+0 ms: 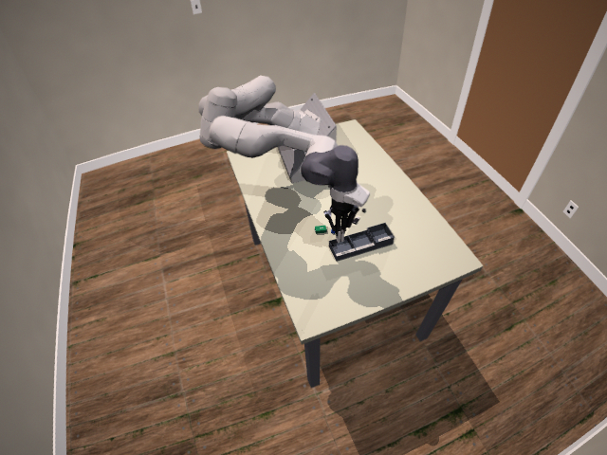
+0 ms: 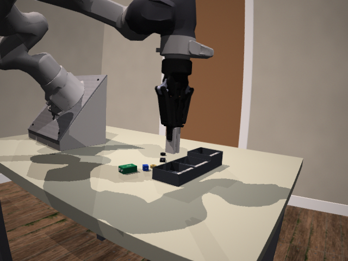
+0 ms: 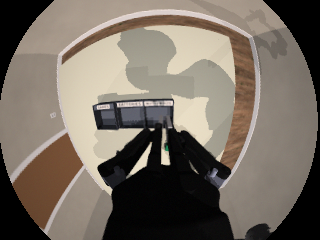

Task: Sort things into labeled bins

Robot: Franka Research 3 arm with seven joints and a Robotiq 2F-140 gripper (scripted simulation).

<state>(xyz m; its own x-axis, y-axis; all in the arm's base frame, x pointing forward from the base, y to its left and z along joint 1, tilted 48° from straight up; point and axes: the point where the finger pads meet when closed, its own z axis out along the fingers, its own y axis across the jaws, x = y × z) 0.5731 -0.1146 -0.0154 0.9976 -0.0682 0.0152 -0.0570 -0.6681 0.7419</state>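
Now: hand 10 cm to the right of the joined bins and 9 cm above it. From my hand the other things lie so: green block (13 cm behind, 4 cm to the right, 10 cm below); then tan ring (10 cm behind, 5 cm to the left, 10 cm below); then small blue cube (10 cm behind, 2 cm to the left, 10 cm below).
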